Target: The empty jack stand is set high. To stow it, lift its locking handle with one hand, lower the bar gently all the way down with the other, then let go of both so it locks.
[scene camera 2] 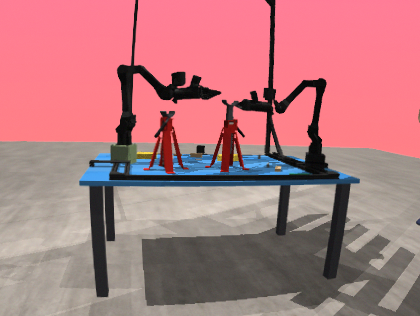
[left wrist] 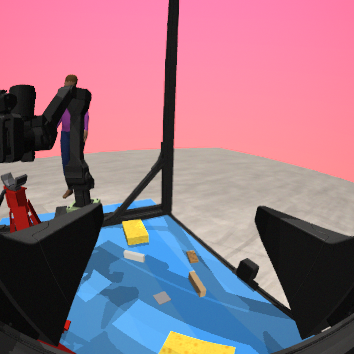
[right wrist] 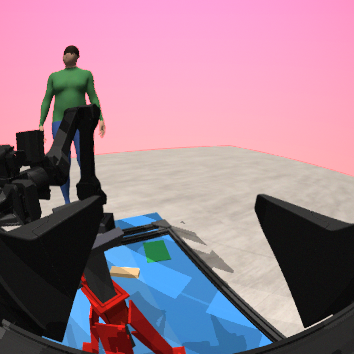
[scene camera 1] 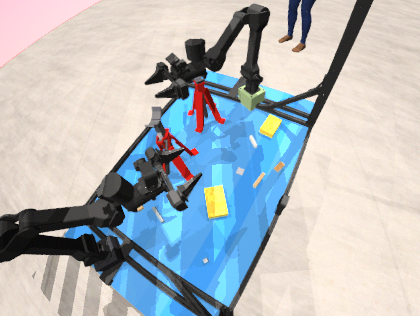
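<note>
The high-set red jack stand [scene camera 1: 181,165] [scene camera 2: 229,150] [right wrist: 112,335] stands upright mid-table with its empty grey saddle [scene camera 1: 156,116] [scene camera 2: 230,103] raised on the bar. Its dark handle [scene camera 2: 241,131] slants down at the right side in scene camera 2. My left gripper [scene camera 1: 192,163] [scene camera 2: 237,104] [left wrist: 181,213] is open and empty, near the saddle's height and beside the stand; the exact gap is unclear. My right gripper [scene camera 1: 151,89] [scene camera 2: 220,93] [right wrist: 180,203] is open and empty, slightly above saddle height. In the right wrist view a finger partly hides the bar [right wrist: 102,275].
A second, lower red jack stand [scene camera 1: 200,107] [scene camera 2: 168,145] [left wrist: 19,207] stands below my right arm. Yellow sponges [scene camera 1: 216,201] [scene camera 1: 270,126] and small blocks lie on the blue table. Black rails edge it, and a tall black post [scene camera 1: 340,55] [left wrist: 170,100] rises at one corner.
</note>
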